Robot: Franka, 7 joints.
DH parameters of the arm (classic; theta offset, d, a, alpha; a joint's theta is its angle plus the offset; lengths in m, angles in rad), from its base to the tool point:
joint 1: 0 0.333 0 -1.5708
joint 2: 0 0 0 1.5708
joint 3: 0 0.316 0.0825 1.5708
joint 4: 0 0 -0.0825 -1.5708
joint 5: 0 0.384 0 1.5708
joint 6: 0 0 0.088 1.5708
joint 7: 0 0.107 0 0
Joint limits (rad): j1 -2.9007..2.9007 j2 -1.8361..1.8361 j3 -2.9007..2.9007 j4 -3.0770..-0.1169 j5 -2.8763..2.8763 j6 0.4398..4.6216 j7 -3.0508..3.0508
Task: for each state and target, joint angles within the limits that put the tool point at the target. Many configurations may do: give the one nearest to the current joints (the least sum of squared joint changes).
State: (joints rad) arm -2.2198 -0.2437 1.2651 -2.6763 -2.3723 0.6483 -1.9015
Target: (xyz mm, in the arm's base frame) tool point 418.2 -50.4 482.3
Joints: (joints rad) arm -1.7153 -0.4174 1.6407 -2.5572 -2.4616 0.4860 -1.9015
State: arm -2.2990 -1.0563 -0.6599 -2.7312 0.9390 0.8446 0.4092
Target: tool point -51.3 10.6 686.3
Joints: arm -2.3230 -1.3643 -0.4749 -2.4399 1.0730 0.7675 0.4092
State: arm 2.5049 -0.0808 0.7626 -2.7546 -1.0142 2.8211 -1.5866
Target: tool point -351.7 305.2 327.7
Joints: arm 2.0497 -0.1043 0.3095 -2.5380 -0.9775 2.7393 -1.5866
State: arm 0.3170 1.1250 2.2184 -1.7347 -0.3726 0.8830 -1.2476
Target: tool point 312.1 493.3 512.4
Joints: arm 0.0635 1.3879 1.9464 -1.3438 -0.5108 1.0037 -1.2476
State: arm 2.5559 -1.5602 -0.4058 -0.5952 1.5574 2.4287 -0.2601
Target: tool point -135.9 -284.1 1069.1
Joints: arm 1.9377 -0.9410 0.4003 -1.1368 1.5362 2.2459 -0.2601
